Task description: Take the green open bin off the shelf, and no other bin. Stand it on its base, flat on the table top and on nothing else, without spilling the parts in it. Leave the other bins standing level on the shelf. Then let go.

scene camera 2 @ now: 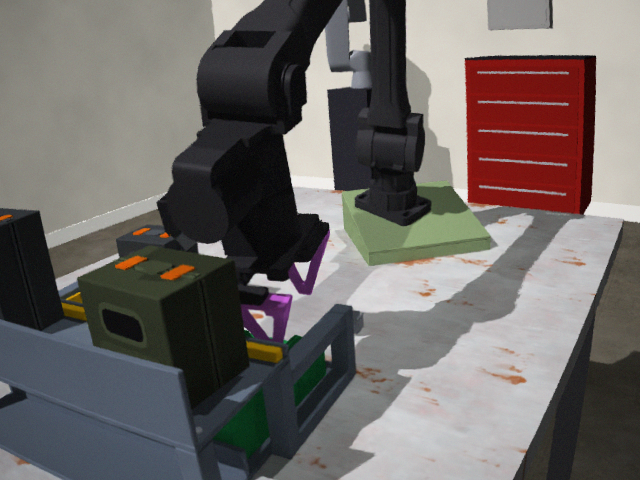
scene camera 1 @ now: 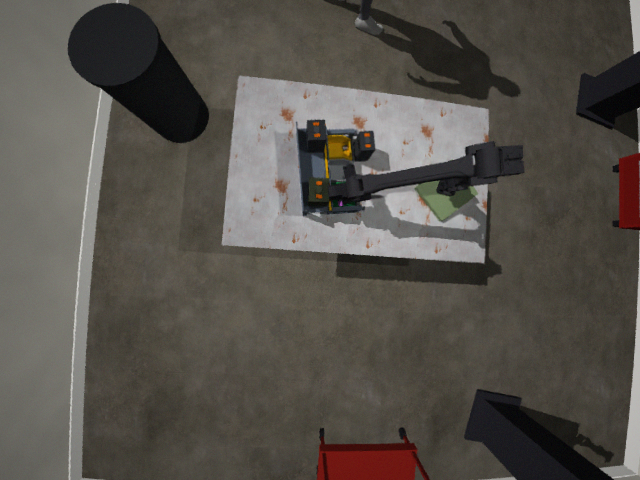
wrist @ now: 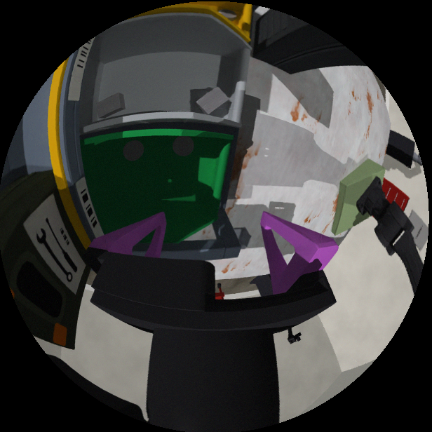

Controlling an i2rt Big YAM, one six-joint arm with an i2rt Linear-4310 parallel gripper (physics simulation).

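Pixels of known places: gripper, fingertip midpoint: (scene camera 2: pixel 290 320); arm's base, origin of the base link: (scene camera 2: pixel 392 207) (scene camera 1: pixel 448 182).
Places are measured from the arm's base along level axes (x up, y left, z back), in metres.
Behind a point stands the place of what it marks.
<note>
The green open bin (scene camera 2: pixel 245 423) @(x -0.013, y 0.284, z -0.562 m) (wrist: pixel 150 185) stands in the shelf (scene camera 1: pixel 312 165) @(x 0.045, y 0.132, z -0.660 m) (scene camera 2: pixel 281 413) @(x -0.005, y 0.307, z -0.538 m), at the end under the olive case. Two dark round parts (wrist: pixel 133 150) (wrist: pixel 183 145) lie in it. A grey bin (wrist: pixel 160 65) with grey blocks is right beside it, and a yellow bin (scene camera 1: pixel 339 146) @(x -0.048, y -0.033, z -0.562 m) (wrist: pixel 240 10) is beyond that. My gripper (scene camera 2: pixel 292 316) @(x 0.019, y 0.217, z -0.443 m) (wrist: pixel 213 216) is open and empty, with magenta fingers. In the wrist view one fingertip overlaps the green bin's near part; the other is to the right of the bin, with table behind it. Whether a finger touches the bin is unclear.
An olive case (scene camera 1: pixel 318 191) @(x 0.142, y 0.262, z -0.604 m) (scene camera 2: pixel 155 310) @(x 0.131, y 0.305, z -0.632 m) (wrist: pixel 45 265) and a black case (scene camera 1: pixel 316 134) @(x 0.167, y 0.052, z -0.670 m) (scene camera 2: pixel 25 268) @(x 0.115, y 0.072, z -0.658 m) stand on the shelf top. A smaller dark case (scene camera 1: pixel 365 143) @(x 0.073, y -0.022, z -0.459 m) (scene camera 2: pixel 149 240) @(x 0.073, y -0.017, z -0.474 m) is near the yellow bin. The arm's base stands on a light green block (scene camera 1: pixel 442 206) @(x -0.021, y 0.117, z 0.012 m) (scene camera 2: pixel 429 242) @(x -0.031, y 0.117, z -0.052 m) on the table (scene camera 1: pixel 258 222) @(x -0.057, y 0.434, z -0.841 m) (scene camera 2: pixel 465 413) @(x -0.057, y 0.394, z -0.382 m).
</note>
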